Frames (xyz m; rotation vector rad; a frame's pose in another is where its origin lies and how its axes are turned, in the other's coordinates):
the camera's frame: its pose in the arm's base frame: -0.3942 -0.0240 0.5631 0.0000 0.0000 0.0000
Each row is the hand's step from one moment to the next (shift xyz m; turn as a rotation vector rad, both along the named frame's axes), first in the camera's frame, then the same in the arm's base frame.
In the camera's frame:
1: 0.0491 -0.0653 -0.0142 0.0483 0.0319 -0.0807
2: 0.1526 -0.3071 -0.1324 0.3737 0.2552 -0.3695
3: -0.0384 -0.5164 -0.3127 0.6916 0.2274 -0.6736
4: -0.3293 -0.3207 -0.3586 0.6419 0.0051 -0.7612
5: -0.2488 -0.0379 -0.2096 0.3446 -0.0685 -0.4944
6: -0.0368 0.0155 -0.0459 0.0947 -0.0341 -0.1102
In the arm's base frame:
1: 0.0491 -0.0653 -0.0142 0.0483 0.0319 -0.0807
2: 0.1526 -0.3071 -0.1324 0.3737 0.2552 -0.3695
3: -0.0384 -0.5164 -0.3127 0.6916 0.2274 -0.6736
4: -0.3293 -0.3207 -0.3586 0.6419 0.0051 -0.7612
5: -0.2488 -0.0379 -0.2096 0.3446 -0.0685 -0.4944
6: -0.0368 0.0155 -0.0459 0.0947 -0.0341 -0.1102

